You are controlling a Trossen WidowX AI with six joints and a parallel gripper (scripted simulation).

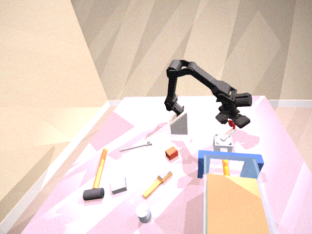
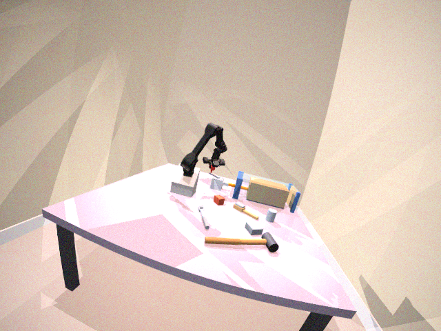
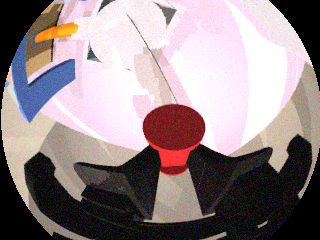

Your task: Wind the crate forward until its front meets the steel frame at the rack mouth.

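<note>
Right now my gripper tip is 30 mm short of the crank handle, 40 mm to the left of it and 30 mm above it. From my gripper tip the other things lie so: grey winch 70 mm ahead, 90 mm to the right, 100 mm below; frame 240 mm ahead, 90 mm to the right, 30 mm below; red knob 10 mm ahead, 10 mm to the right.
</note>
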